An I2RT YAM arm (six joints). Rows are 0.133 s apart.
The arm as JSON. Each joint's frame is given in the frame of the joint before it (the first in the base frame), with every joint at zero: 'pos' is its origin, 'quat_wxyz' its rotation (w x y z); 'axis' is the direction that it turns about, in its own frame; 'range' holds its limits. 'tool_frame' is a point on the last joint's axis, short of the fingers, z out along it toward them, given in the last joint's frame.
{
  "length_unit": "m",
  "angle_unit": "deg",
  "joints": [
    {
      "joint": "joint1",
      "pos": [
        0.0,
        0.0,
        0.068
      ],
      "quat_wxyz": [
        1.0,
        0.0,
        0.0,
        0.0
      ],
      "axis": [
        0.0,
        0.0,
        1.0
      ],
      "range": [
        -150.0,
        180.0
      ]
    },
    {
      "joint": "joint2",
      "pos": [
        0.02,
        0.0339,
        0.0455
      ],
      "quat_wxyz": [
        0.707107,
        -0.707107,
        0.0,
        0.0
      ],
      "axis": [
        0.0,
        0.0,
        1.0
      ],
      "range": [
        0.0,
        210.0
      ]
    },
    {
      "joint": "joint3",
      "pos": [
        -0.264,
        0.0,
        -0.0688
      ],
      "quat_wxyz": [
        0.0,
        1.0,
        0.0,
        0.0
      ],
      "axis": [
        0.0,
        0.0,
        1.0
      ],
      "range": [
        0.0,
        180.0
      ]
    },
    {
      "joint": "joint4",
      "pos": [
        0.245,
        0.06,
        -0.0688
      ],
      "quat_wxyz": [
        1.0,
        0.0,
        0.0,
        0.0
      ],
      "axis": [
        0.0,
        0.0,
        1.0
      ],
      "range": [
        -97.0,
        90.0
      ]
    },
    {
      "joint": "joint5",
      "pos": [
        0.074,
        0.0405,
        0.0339
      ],
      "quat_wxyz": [
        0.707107,
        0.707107,
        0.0,
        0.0
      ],
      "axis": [
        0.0,
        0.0,
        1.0
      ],
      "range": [
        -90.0,
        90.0
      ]
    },
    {
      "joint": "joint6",
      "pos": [
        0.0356,
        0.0,
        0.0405
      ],
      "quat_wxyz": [
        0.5,
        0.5,
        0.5,
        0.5
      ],
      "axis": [
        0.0,
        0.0,
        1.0
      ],
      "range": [
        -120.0,
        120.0
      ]
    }
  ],
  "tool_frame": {
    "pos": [
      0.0,
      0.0,
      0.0
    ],
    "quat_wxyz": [
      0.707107,
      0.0,
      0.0,
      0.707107
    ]
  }
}
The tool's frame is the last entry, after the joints.
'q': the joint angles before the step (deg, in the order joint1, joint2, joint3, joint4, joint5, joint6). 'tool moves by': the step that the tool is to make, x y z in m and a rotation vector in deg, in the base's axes. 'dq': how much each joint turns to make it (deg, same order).
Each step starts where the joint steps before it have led.
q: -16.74 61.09 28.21 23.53 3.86 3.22
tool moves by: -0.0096 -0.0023 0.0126 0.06 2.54 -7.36
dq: -0.13 -3.66 2.46 -8.66 7.23 0.67
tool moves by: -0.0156 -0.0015 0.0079 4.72 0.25 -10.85
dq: -0.09 -4.17 1.60 -9.33 9.42 7.12
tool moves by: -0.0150 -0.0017 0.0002 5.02 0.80 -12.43
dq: -0.07 -2.52 1.45 -10.19 10.29 9.16
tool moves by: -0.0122 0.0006 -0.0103 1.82 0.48 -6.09
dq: -0.15 -2.23 -1.88 -3.85 4.82 4.57
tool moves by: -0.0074 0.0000 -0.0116 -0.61 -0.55 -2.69
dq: -0.32 -1.73 -3.32 1.83 2.32 0.78
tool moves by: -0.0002 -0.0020 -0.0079 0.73 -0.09 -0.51
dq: -0.68 0.53 -1.42 1.36 -0.47 0.73
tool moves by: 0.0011 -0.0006 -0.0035 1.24 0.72 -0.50
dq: -0.08 0.92 0.15 -1.10 -0.05 1.31
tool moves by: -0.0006 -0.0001 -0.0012 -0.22 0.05 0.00
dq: -0.08 -0.15 -0.40 0.45 0.03 -0.30
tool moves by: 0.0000 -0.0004 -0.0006 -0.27 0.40 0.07
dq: -0.12 0.08 -0.13 0.24 0.01 -0.54
